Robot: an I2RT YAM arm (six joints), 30 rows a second.
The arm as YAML. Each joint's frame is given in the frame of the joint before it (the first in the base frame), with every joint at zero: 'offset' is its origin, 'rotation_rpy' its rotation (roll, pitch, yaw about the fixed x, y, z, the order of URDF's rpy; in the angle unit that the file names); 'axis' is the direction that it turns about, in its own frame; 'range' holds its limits. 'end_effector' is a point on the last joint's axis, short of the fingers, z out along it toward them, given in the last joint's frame.
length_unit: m
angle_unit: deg
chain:
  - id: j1
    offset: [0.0, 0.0, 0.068]
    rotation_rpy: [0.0, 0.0, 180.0]
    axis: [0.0, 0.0, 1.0]
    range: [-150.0, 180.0]
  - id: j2
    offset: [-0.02, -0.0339, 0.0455]
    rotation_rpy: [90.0, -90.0, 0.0]
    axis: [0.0, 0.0, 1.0]
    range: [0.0, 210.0]
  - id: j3
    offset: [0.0, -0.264, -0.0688]
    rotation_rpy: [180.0, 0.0, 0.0]
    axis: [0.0, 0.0, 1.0]
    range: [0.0, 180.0]
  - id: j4
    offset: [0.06, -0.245, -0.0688]
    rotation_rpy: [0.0, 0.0, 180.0]
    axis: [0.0, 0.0, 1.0]
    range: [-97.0, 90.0]
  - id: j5
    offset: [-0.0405, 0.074, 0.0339]
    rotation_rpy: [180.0, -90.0, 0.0]
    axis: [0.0, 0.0, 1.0]
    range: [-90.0, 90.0]
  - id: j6
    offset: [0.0, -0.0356, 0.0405]
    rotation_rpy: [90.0, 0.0, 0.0]
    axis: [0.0, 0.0, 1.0]
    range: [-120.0, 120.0]
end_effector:
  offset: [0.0, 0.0, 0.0]
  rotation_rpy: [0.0, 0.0, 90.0]
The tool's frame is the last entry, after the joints.
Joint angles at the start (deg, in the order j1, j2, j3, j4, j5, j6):
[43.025 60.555 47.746 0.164 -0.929 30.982]
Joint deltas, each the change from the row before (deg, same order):
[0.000 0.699 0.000 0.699 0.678 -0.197]
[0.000 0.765 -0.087 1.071 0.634 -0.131]
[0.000 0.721 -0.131 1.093 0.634 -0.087]
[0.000 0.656 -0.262 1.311 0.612 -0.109]
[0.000 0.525 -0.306 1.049 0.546 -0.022]
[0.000 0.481 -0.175 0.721 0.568 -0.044]
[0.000 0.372 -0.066 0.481 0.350 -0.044]
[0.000 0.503 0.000 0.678 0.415 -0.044]
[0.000 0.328 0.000 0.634 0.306 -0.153]
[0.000 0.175 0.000 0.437 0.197 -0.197]
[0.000 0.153 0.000 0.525 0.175 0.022]
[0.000 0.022 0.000 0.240 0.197 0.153]
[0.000 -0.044 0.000 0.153 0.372 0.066]
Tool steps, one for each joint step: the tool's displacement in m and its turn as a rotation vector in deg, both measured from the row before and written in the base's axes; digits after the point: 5 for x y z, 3 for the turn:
[0.00237 0.00164 -0.00151 -0.248 -0.234 -0.618]
[0.00259 0.00188 -0.00167 -0.045 -0.341 -0.590]
[0.00244 0.00174 -0.00176 0.003 -0.326 -0.601]
[0.00224 0.00157 -0.00193 0.096 -0.445 -0.576]
[0.00174 0.00116 -0.00217 0.052 -0.249 -0.530]
[0.00158 0.00099 -0.00179 -0.072 -0.153 -0.548]
[0.00118 0.00081 -0.00111 -0.055 -0.107 -0.334]
[0.00162 0.00116 -0.00090 0.026 -0.211 -0.398]
[0.00112 0.00078 -0.00023 0.049 -0.359 -0.271]
[0.00063 0.00042 0.00006 0.001 -0.339 -0.156]
[0.00059 0.00040 0.00032 0.247 -0.280 -0.176]
[0.00019 0.00001 0.00036 0.241 -0.089 -0.221]
[0.00007 -0.00025 0.00048 0.138 -0.148 -0.378]

